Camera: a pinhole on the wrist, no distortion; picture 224 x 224 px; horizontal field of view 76.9 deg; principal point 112.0 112.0 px. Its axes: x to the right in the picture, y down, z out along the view. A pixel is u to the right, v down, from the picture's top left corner.
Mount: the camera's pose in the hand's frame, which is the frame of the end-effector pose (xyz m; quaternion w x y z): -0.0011 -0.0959 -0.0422 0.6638 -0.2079 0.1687 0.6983
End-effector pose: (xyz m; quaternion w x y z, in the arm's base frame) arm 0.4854 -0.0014 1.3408 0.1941 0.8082 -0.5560 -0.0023
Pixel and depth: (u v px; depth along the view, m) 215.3 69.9 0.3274
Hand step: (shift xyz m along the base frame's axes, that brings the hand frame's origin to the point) -0.2548 -0.1839 -0.0062
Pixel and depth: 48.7 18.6 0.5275
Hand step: 0.0089 -0.4553 -0.4389
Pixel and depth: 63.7 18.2 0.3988
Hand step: 0.0019 -0.3377 -0.2982
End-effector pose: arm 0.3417 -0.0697 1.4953 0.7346 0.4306 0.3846 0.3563
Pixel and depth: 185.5 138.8 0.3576
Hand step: 0.0533 -0.0526 0.3006
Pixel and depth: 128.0 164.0 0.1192
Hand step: 0.0256 -0.0737 0.0072
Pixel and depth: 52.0 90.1 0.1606
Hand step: 0.1352 -0.0606 -0.0243
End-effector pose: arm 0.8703 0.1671 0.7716 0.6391 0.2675 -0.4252 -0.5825
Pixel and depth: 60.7 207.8 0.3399
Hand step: -0.2711 0.2819 0.0570
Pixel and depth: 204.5 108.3 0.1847
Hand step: 0.0075 0.0387 0.1098
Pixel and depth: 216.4 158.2 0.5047
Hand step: 0.0890 0.3191 0.4411
